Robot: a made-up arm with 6 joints.
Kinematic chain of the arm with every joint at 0, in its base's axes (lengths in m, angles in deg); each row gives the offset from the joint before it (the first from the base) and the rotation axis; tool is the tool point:
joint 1: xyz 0 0 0.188 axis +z
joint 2: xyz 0 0 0 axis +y
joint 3: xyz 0 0 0.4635 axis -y
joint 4: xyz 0 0 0 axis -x
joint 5: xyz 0.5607 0 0 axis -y
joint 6: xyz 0 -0.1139 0 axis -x
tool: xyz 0 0 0
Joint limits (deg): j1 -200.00..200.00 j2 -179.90..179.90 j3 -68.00..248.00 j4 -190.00..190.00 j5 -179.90..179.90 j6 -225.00..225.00
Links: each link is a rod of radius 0.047 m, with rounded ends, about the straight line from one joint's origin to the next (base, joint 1, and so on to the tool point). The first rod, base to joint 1, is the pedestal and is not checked.
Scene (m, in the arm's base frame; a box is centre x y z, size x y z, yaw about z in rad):
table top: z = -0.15
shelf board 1: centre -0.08 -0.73 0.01 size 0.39 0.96 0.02 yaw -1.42
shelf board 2: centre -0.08 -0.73 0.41 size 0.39 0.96 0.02 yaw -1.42
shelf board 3: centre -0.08 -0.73 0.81 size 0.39 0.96 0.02 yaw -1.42
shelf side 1: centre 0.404 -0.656 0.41 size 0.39 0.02 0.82 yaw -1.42
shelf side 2: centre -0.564 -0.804 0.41 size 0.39 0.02 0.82 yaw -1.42
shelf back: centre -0.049 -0.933 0.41 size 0.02 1 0.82 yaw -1.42
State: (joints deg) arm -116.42 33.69 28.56 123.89 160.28 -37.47
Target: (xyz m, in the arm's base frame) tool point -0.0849 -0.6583 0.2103
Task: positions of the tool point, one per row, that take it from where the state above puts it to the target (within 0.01 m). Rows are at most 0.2 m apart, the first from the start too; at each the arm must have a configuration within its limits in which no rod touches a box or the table.
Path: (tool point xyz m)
1: -0.3531 -0.6722 0.6364
2: -0.3766 -0.5737 0.6431
3: -0.3810 -0.4755 0.6370
4: -0.3680 -0.3826 0.6177
5: -0.3118 -0.4135 0.4645
6: -0.2279 -0.4045 0.3251
7: -0.1314 -0.3522 0.2103
8: -0.1380 -0.4554 0.2219
9: -0.1226 -0.5593 0.2217
10: -0.0849 -0.6583 0.2104

